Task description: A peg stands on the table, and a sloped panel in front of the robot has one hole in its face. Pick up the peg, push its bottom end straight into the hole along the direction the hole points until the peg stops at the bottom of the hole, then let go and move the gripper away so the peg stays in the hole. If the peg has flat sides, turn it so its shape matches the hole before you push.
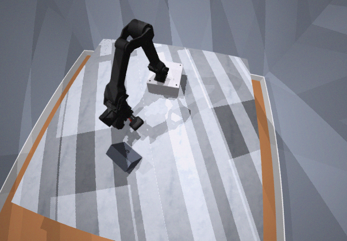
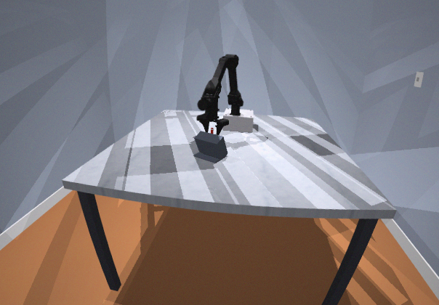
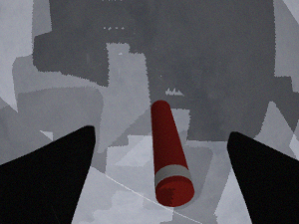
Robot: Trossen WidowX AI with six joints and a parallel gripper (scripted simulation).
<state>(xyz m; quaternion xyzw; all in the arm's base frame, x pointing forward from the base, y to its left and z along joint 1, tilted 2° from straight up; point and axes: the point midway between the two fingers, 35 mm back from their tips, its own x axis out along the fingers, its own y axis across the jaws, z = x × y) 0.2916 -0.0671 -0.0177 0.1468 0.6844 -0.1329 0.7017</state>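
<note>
Right now the sloped panel is 18 cm ahead of my gripper tip, 5 cm to the left of it and 1 cm above it. Round my gripper tip: red peg 2 cm above.
</note>
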